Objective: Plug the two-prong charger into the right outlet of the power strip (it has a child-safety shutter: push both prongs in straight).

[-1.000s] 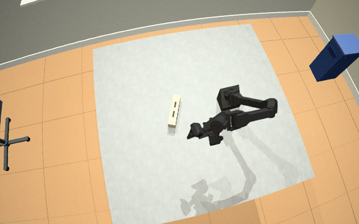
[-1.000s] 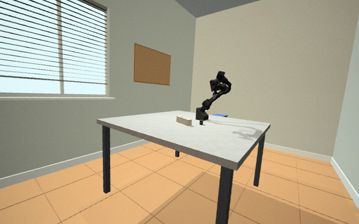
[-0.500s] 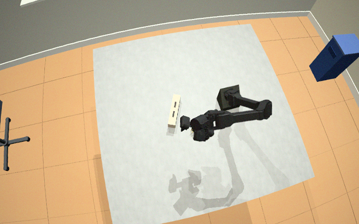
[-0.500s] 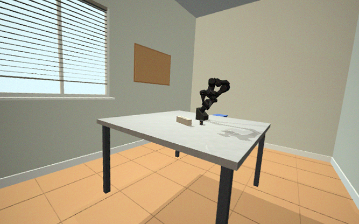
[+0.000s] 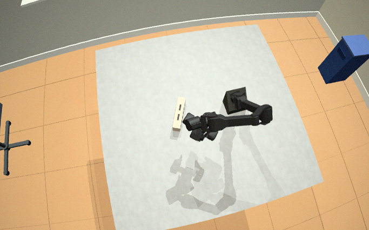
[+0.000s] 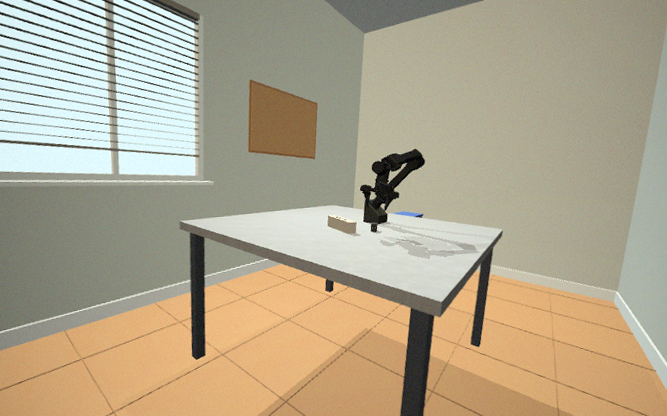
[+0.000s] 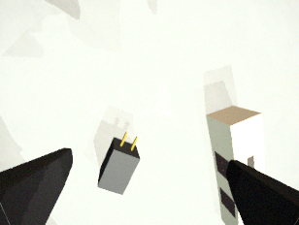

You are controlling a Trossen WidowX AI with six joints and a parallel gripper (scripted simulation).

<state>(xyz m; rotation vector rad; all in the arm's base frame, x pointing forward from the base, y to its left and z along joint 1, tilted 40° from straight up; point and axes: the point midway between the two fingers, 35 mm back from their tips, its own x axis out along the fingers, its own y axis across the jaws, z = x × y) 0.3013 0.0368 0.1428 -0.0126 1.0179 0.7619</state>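
Now: gripper tip 40 mm past the charger, 20 mm to the left of it and 100 mm above it.
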